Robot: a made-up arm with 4 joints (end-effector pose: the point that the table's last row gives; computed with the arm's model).
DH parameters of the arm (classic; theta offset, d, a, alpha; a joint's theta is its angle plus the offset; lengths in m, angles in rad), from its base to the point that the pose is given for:
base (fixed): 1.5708 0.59 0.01 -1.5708
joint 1: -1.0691 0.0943 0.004 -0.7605
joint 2: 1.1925 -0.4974 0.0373 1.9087
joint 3: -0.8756 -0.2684 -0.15 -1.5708
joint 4: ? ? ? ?
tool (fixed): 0 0.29 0 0
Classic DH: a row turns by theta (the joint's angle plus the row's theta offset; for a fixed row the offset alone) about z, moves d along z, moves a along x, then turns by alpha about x.
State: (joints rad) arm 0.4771 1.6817 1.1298 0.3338
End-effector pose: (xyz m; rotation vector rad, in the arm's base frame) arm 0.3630 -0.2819 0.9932 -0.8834 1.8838 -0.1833
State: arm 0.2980 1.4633 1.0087 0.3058
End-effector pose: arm 0.3571 -0.3372 0.9490 -0.7980 1.6297 0.0556
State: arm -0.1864 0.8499 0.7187 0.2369
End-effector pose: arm 0.3091 -0.4745 0.7638 -0.2779 0.8881 0.4367
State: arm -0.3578 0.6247 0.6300 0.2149
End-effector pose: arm 0.2883 -0.5027 0.6678 -0.0220 0.6306 0.4904
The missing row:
joint 4: 0 -0.17 -0.02 1.5708
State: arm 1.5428 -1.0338 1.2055 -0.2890
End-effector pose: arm 0.4690 0.0859 1.0716 -0.5477 0.0891 1.9085
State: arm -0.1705 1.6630 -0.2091 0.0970
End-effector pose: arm 0.2290 -0.2411 0.8732 -1.1444 1.0063 -0.6866
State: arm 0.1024 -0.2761 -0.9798 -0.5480
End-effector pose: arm -0.0395 -0.0973 0.7263 -0.0770 -0.6103 -0.9045
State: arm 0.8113 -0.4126 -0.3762 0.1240
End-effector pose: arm 0.1182 -0.1736 0.9632 -0.4537 -0.1461 -0.1696
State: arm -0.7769 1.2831 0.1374 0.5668
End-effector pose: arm 0.2795 -0.4668 0.4962 -0.1550 1.4237 -0.0096
